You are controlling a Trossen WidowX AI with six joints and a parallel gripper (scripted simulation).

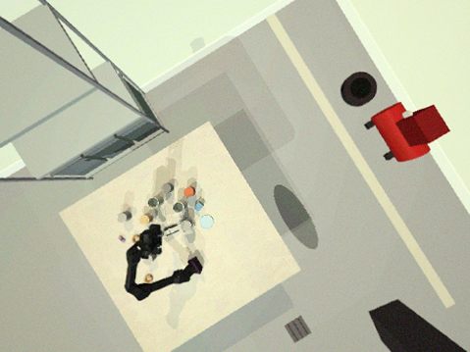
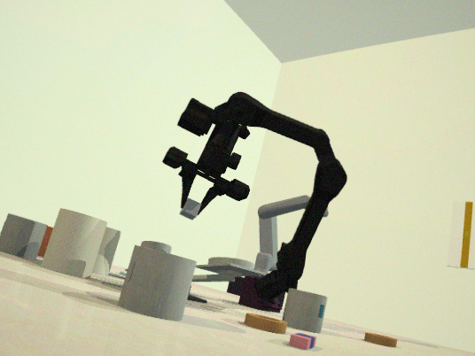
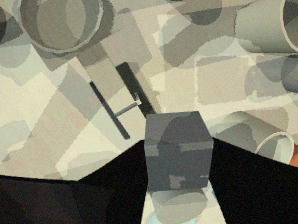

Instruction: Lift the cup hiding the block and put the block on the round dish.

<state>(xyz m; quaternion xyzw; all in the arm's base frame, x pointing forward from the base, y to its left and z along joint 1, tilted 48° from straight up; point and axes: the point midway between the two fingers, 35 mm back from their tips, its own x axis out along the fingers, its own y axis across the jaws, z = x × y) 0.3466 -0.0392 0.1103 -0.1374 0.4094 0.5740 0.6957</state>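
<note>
My gripper tip is now 260 mm to the left of the light blue round dish, 160 mm above it and 80 mm past it. Round my gripper tip: balance beam: 130 mm below, 30 mm behind; balance: 140 mm below, 30 mm behind; pale block: 10 mm above.
</note>
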